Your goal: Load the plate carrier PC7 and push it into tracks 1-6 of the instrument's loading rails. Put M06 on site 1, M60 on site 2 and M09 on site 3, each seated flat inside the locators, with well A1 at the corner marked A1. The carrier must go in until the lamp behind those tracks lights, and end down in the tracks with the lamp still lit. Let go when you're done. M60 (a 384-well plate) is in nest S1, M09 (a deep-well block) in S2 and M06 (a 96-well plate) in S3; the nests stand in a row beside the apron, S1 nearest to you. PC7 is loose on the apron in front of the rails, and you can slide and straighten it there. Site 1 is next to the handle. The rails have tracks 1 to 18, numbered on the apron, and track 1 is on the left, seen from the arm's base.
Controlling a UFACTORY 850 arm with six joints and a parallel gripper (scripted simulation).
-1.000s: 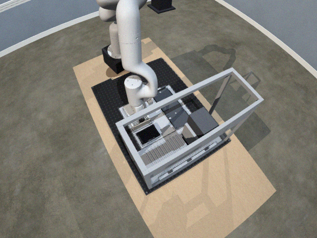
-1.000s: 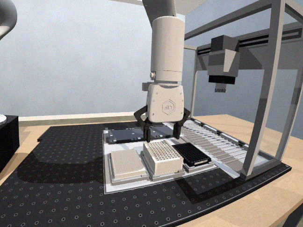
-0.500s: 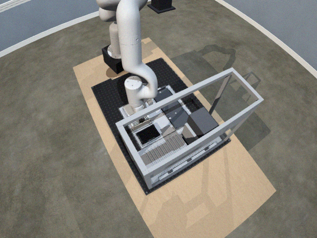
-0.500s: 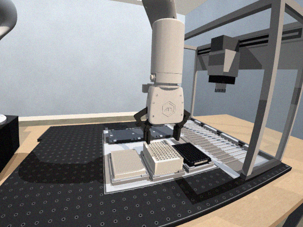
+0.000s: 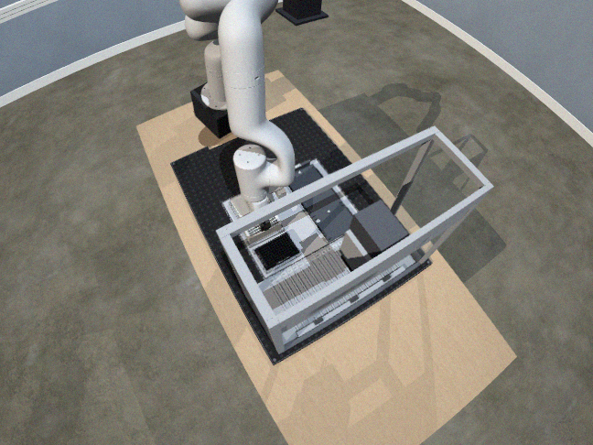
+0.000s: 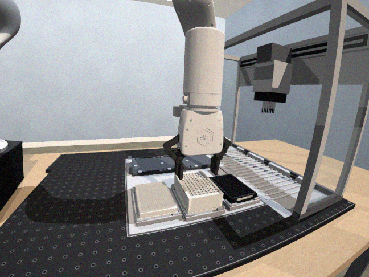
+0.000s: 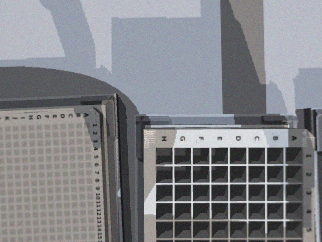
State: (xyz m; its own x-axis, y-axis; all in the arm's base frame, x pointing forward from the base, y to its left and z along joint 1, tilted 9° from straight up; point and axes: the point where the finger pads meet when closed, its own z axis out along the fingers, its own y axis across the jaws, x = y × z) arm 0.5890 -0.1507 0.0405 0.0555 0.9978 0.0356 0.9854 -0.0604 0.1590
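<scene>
My gripper is now 5 cm above the white 96-well plate. Round my hand: black 96-well plate M06: 11 cm ahead, 6 cm below; then nest S1: 11 cm behind, 8 cm below, 2 cm to the left; then nest S2: 8 cm below.
</scene>
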